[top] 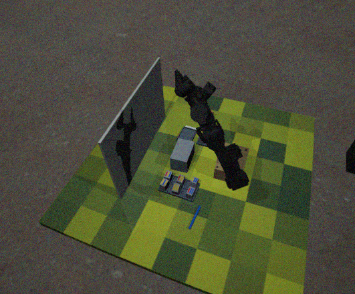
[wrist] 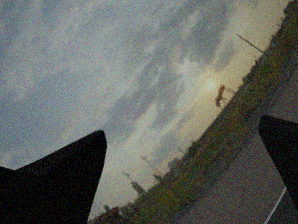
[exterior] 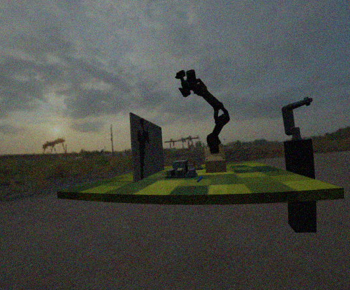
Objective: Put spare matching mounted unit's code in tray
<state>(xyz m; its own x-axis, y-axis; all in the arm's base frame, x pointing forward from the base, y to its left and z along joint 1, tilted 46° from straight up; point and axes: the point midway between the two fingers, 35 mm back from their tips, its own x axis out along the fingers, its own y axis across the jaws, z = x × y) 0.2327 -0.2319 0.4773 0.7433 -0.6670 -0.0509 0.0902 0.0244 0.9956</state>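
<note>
Right now the grey spare block is 80 mm ahead of my gripper tip, 20 mm to the left of it and 650 mm below it. The rest, counted from my gripper tip: mounted unit: 60 mm ahead, 130 mm to the right, 640 mm below; then tall grey panel: 300 mm ahead, 110 mm to the right, 470 mm below; then blue pen: 140 mm behind, 180 mm to the left, 690 mm below.
</note>
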